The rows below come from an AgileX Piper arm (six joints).
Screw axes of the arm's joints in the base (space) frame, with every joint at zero. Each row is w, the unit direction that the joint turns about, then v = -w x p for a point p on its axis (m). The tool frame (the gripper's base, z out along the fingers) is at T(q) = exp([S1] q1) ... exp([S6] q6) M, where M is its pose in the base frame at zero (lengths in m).
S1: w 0 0 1 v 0 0 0
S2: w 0 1 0 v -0.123 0 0
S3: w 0 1 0 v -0.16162 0 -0.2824
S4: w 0.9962 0 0.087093 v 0 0.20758 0
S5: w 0 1 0 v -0.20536 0 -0.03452
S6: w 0.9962 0 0.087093 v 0 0.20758 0
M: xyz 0.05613 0 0.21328 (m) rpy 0 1.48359 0 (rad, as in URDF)
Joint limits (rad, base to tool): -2.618..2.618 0..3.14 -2.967..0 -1.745..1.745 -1.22..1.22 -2.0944..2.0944
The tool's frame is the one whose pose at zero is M.
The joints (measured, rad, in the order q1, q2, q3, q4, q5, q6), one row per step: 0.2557 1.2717 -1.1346 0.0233 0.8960 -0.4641; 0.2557 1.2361 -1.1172 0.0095 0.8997 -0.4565; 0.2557 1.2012 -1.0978 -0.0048 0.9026 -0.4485; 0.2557 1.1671 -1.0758 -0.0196 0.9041 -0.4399; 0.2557 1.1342 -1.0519 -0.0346 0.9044 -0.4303; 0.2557 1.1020 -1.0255 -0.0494 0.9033 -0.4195
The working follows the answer.
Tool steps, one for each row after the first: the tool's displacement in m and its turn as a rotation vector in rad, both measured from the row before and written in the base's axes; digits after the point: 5 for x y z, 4 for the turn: -0.00859 -0.00326 0.00351 -0.0054 -0.0163 -0.0055; -0.00850 -0.00327 0.00245 -0.0060 -0.0146 -0.0060; -0.00833 -0.00327 0.00123 -0.0065 -0.0127 -0.0067; -0.00803 -0.00321 0.00015 -0.0065 -0.0109 -0.0076; -0.00783 -0.00314 -0.00097 -0.0060 -0.0091 -0.0085
Tool pose at each row, in the base's axes (x y z in m, rotation vector in rad; rounded; the steps above come from the unrounded poses): 0.24963 0.06697 0.33991 -0.8763 2.3598 -0.0559; 0.24105 0.06372 0.34342 -0.8688 2.3480 -0.0714; 0.23255 0.06044 0.34587 -0.8613 2.3381 -0.0870; 0.22422 0.05717 0.34710 -0.8538 2.3301 -0.1027; 0.21620 0.05396 0.34724 -0.8456 2.3242 -0.1179; 0.20836 0.05082 0.34627 -0.8366 2.3203 -0.1321

